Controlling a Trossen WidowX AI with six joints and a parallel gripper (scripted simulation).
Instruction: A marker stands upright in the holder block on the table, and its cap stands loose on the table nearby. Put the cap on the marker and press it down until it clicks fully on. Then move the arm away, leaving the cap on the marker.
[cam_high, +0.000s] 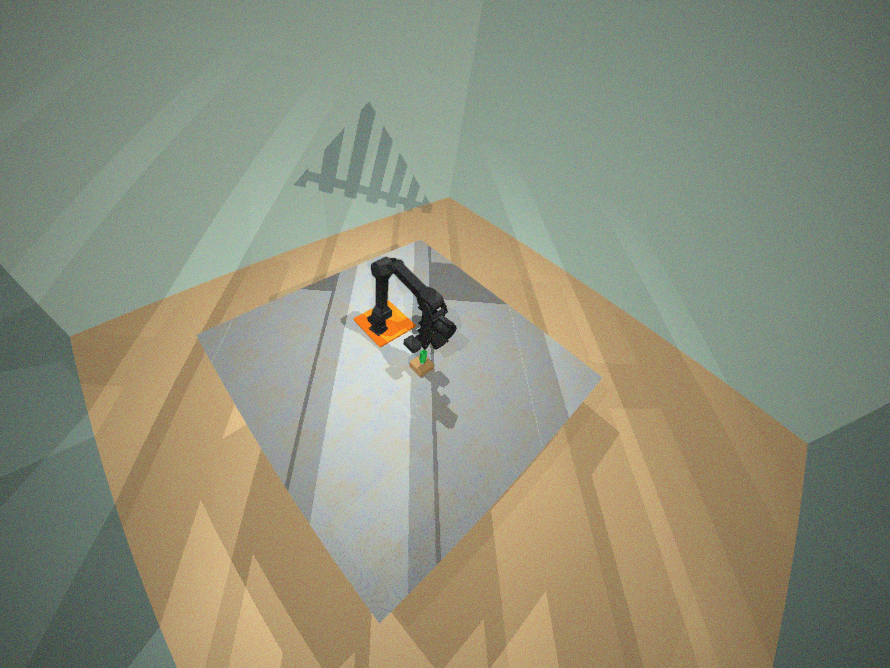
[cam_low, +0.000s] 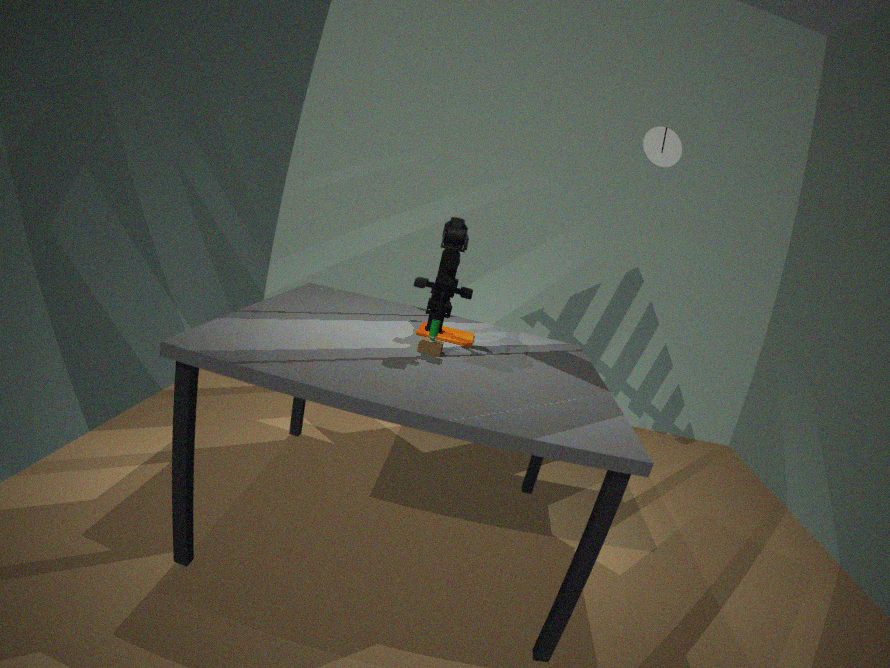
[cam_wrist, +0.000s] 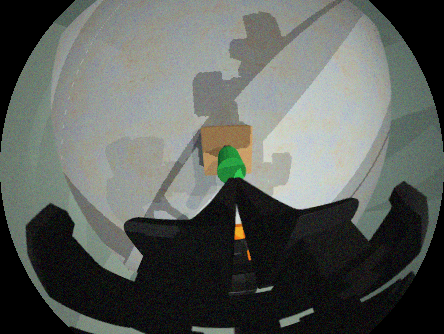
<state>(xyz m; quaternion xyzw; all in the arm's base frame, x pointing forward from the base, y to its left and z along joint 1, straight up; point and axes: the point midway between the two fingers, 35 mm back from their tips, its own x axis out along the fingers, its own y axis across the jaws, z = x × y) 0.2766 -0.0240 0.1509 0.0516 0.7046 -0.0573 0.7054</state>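
Right now the green cap is 5 cm below my gripper tip. Also, from my gripper tip: holder block 11 cm below.
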